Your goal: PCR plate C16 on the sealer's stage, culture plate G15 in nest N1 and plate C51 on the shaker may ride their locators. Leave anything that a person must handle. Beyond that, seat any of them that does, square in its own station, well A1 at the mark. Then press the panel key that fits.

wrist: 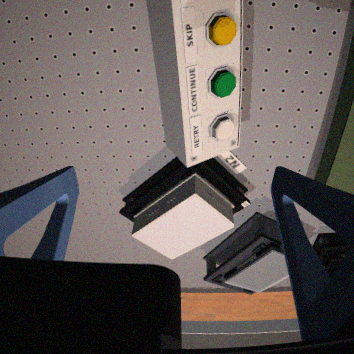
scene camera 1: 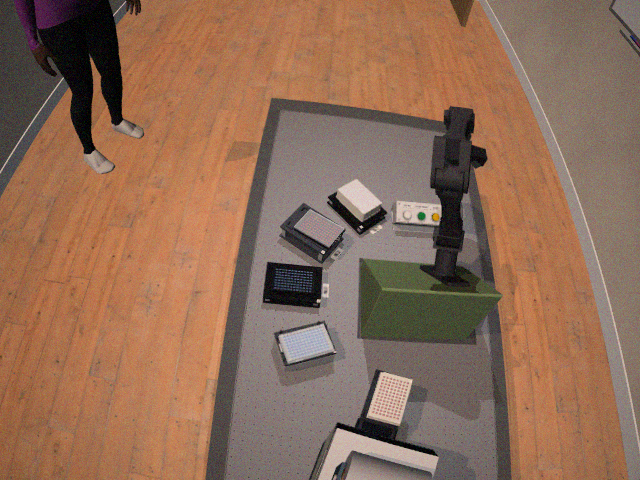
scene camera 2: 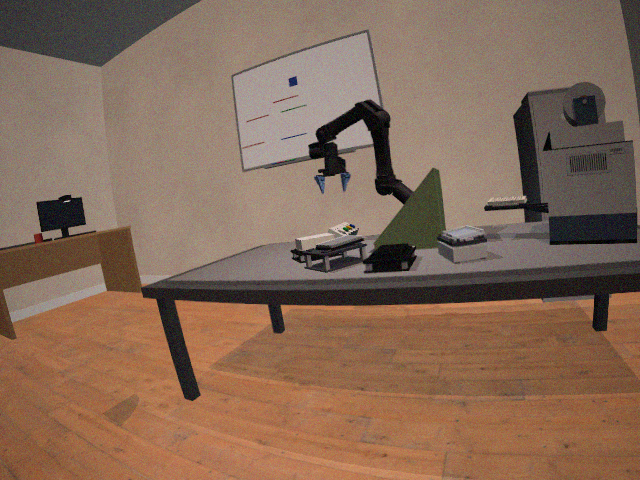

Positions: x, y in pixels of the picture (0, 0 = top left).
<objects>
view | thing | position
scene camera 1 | pale blue plate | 303, 344
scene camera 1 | thick white plate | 354, 196
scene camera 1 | white button box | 432, 212
</objects>
